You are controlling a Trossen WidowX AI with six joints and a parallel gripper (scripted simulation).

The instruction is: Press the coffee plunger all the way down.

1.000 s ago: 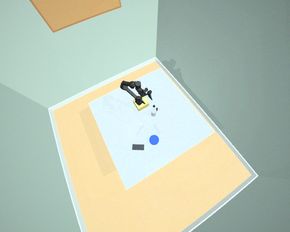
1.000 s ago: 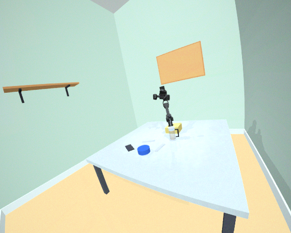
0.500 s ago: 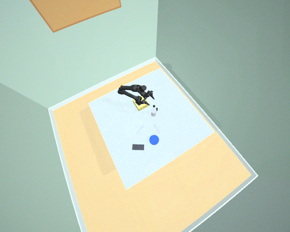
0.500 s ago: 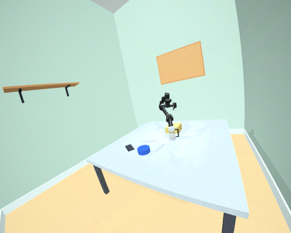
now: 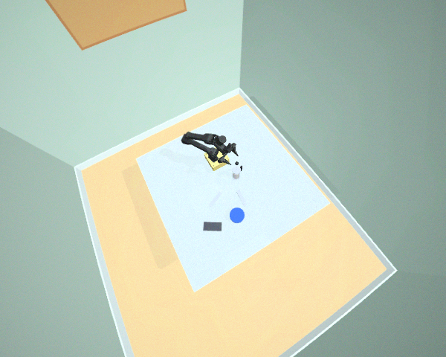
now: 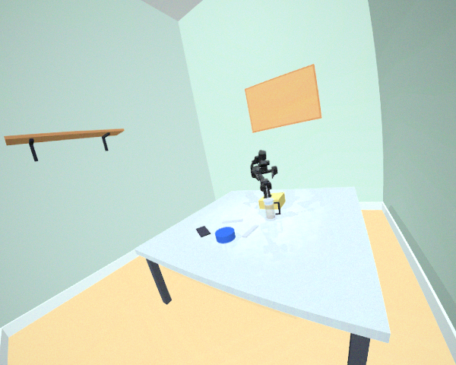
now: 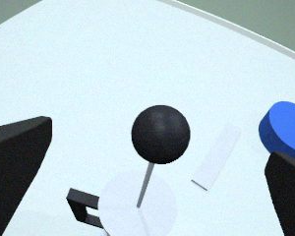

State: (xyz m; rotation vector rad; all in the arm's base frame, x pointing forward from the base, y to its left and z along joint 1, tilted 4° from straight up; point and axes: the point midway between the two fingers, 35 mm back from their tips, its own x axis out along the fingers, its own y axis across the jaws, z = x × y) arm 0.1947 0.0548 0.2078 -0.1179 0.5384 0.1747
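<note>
My gripper tip is now 150 mm above the coffee press, 20 mm to the right of it and 20 mm short of it. The rest, counted from my gripper tip: dark flat rectangle (440 mm to the right, 270 mm below, 210 mm ahead); then blue round disc (280 mm ahead, 250 mm below, 240 mm to the right).
</note>
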